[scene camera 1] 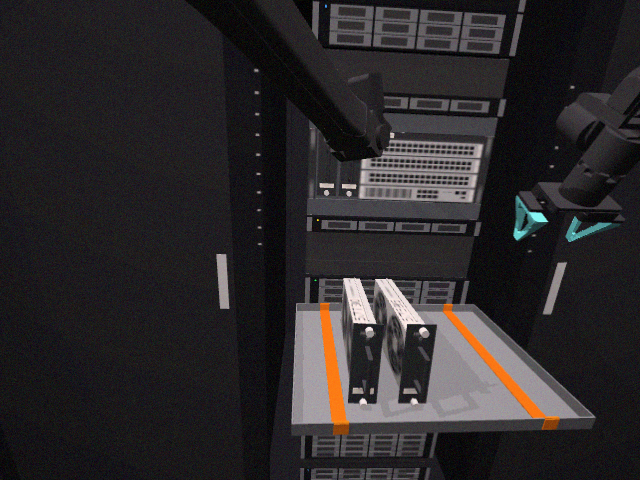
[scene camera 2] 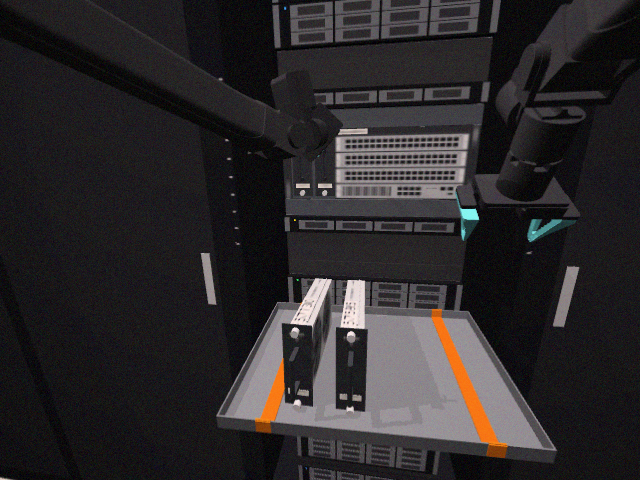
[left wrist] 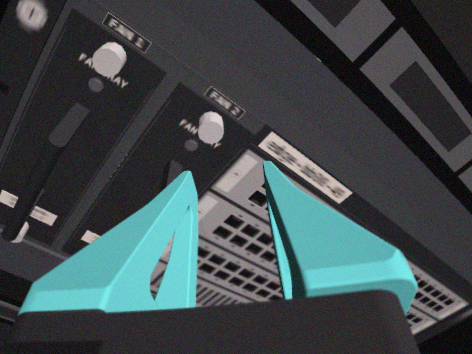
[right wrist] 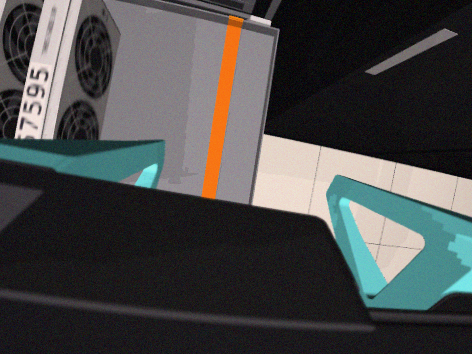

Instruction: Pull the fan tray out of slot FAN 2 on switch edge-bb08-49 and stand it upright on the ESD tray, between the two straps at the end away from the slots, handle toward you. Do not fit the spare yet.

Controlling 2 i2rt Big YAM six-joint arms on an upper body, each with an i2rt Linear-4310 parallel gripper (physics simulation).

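Note:
The FAN 2 tray (left wrist: 145,165) (scene camera 1: 348,175) (scene camera 2: 324,173) sits in its slot on the switch (scene camera 1: 421,178) (scene camera 2: 403,167), with a silver thumbscrew (left wrist: 211,128) at its FAN 2 label end. My left gripper (left wrist: 228,178) is partly open with nothing between its fingers; its tips are in front of the switch, beside the FAN 2 face. Its fingers are hidden by the arm in the scene views. My right gripper (scene camera 1: 544,238) (scene camera 2: 497,238) (right wrist: 252,168) is wide open and empty, above and right of the ESD tray (scene camera 1: 439,426) (scene camera 2: 392,436) (right wrist: 150,75).
Two fan trays stand upright on the ESD tray: one at left (scene camera 1: 356,372) (scene camera 2: 292,369), one beside it (scene camera 1: 408,366) (scene camera 2: 343,372). Orange straps lie at left (scene camera 1: 333,372) (scene camera 2: 273,395) and right (scene camera 1: 496,369) (scene camera 2: 462,382) (right wrist: 222,110). The FAN 1 tray (left wrist: 107,105) sits beside FAN 2.

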